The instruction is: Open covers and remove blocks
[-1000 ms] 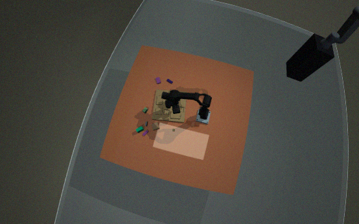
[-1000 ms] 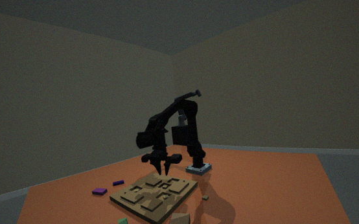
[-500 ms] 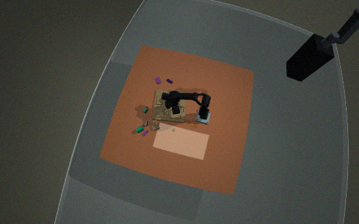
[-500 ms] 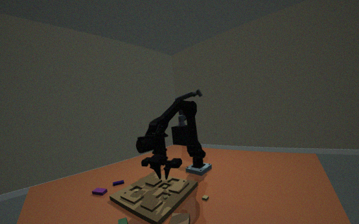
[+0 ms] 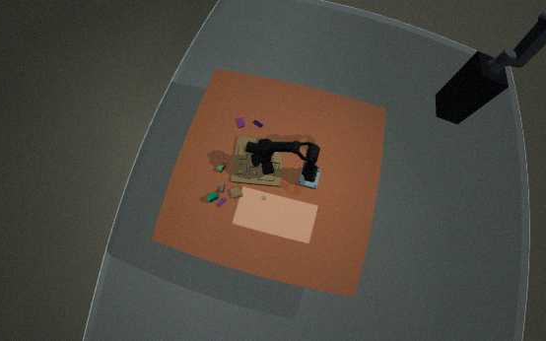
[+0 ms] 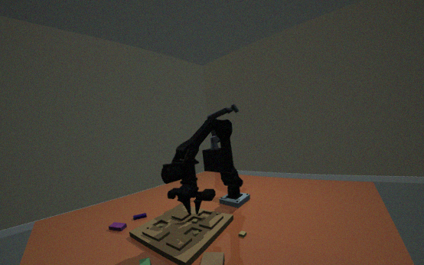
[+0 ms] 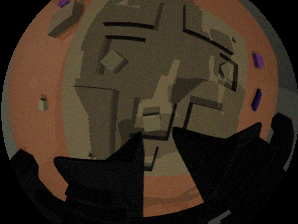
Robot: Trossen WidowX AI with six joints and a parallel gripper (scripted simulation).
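My gripper tip is now 60 mm short of the tan puzzle board and 30 mm above it. Also, from my gripper tip: dark purple block (260 mm to the right, 130 mm ahead, 40 mm below).
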